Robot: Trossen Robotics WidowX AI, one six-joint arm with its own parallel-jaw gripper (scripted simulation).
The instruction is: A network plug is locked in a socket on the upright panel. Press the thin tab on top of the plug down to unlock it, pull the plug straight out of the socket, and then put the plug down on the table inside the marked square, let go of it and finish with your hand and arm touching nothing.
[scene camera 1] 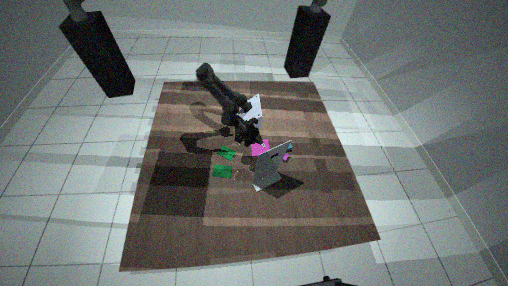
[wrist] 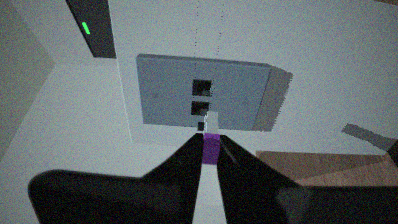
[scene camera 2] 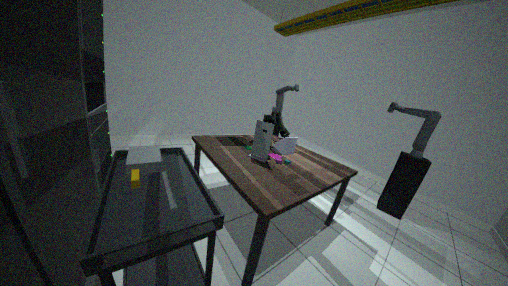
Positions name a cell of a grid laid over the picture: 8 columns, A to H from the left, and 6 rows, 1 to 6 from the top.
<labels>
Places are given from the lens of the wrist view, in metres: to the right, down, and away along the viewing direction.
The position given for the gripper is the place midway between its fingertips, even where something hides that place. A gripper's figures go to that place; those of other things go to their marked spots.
gripper (wrist: E4): 0.01, 0.02, 0.11
grey panel (wrist: F3): 0.08, -0.03, 0.17
</labels>
